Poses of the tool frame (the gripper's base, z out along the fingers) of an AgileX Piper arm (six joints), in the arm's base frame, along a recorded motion.
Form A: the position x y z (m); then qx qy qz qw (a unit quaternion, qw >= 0).
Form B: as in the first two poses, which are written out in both.
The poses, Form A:
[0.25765, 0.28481, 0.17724, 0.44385, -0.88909, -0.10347, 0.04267]
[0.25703, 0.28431, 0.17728, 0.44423, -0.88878, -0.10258, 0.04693]
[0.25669, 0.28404, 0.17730, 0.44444, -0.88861, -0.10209, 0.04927]
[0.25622, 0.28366, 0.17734, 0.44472, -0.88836, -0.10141, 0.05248]
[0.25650, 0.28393, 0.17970, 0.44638, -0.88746, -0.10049, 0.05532]
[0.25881, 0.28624, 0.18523, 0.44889, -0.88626, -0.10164, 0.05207]
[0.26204, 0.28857, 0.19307, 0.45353, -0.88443, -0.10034, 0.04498]
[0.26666, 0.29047, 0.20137, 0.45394, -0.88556, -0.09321, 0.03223]
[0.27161, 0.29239, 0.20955, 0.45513, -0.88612, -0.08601, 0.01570]
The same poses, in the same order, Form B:
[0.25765, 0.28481, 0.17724, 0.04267, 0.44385, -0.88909, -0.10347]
[0.25703, 0.28431, 0.17728, 0.04693, 0.44423, -0.88878, -0.10258]
[0.25669, 0.28404, 0.17730, 0.04927, 0.44444, -0.88861, -0.10209]
[0.25622, 0.28366, 0.17734, 0.05248, 0.44472, -0.88836, -0.10141]
[0.25650, 0.28393, 0.17970, 0.05532, 0.44638, -0.88746, -0.10049]
[0.25881, 0.28624, 0.18523, 0.05207, 0.44889, -0.88626, -0.10164]
[0.26204, 0.28857, 0.19307, 0.04498, 0.45353, -0.88443, -0.10034]
[0.26666, 0.29047, 0.20137, 0.03223, 0.45394, -0.88556, -0.09321]
[0.27161, 0.29239, 0.20955, 0.01570, 0.45513, -0.88612, -0.08601]

